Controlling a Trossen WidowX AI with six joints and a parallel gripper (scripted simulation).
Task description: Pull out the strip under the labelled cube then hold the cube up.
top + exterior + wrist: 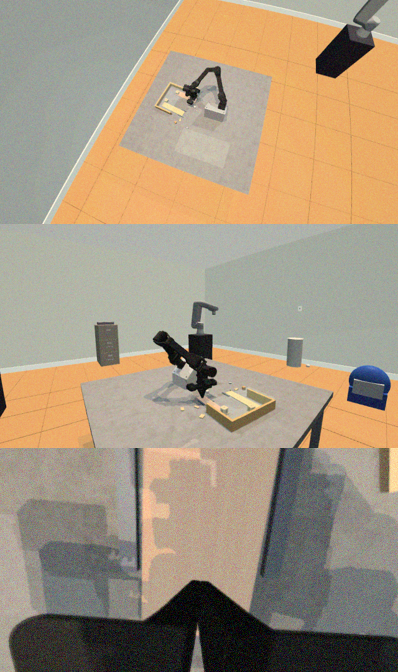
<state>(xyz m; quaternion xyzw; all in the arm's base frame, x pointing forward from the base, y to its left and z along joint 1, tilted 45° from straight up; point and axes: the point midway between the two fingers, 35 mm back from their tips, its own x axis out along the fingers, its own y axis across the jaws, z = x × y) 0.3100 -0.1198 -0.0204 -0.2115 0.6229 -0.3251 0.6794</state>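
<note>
My gripper tip is now 90 mm short of the strip and 20 mm to the left of it. Also, from my gripper tip: pale cube (80 mm to the left, 40 mm behind).
</note>
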